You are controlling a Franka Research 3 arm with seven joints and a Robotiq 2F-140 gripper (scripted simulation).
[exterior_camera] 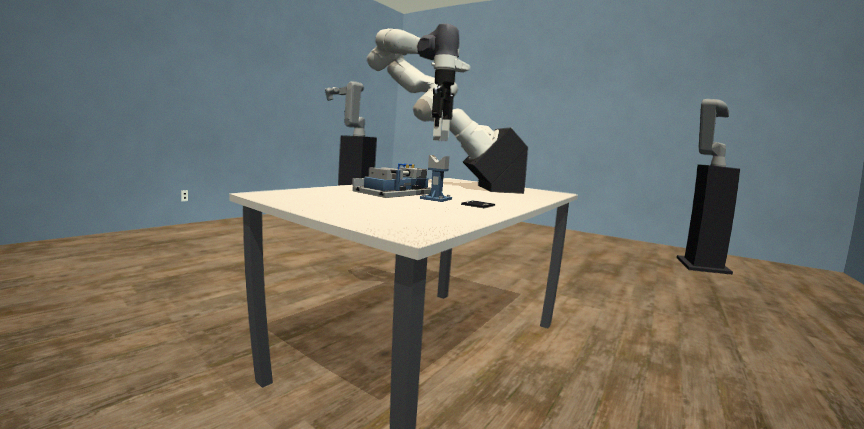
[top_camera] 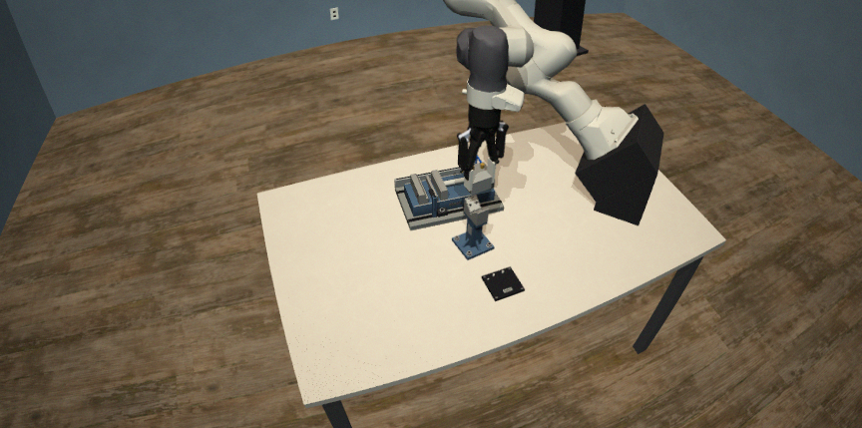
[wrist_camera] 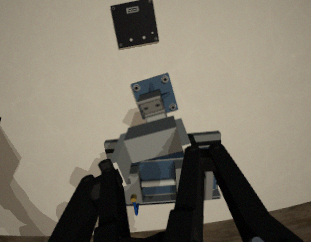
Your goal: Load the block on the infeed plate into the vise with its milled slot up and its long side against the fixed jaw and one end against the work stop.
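Right now the part is 1 cm to the right of my hand and 3 cm below it. Also, from my hand: black infeed plate (2 cm ahead, 16 cm to the left, 26 cm below); then vise (5 cm behind, 19 cm to the right, 22 cm below); then air cylinder (14 cm behind, 16 cm to the right, 18 cm below).
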